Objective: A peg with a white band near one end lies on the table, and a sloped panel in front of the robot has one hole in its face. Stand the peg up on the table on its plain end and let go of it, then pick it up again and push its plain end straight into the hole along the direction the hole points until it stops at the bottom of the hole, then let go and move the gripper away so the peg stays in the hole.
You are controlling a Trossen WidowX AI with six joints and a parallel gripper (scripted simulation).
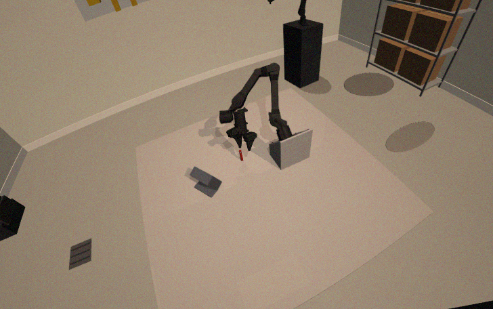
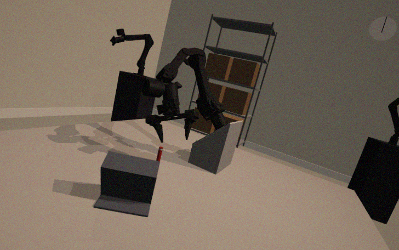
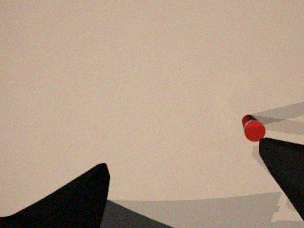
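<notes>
My gripper tip is now 60 mm above the red peg, 40 mm to the left of it and 10 mm short of it. Also, from my gripper tip: dark sloped panel: 250 mm ahead, 50 mm below, 10 mm to the left.
</notes>
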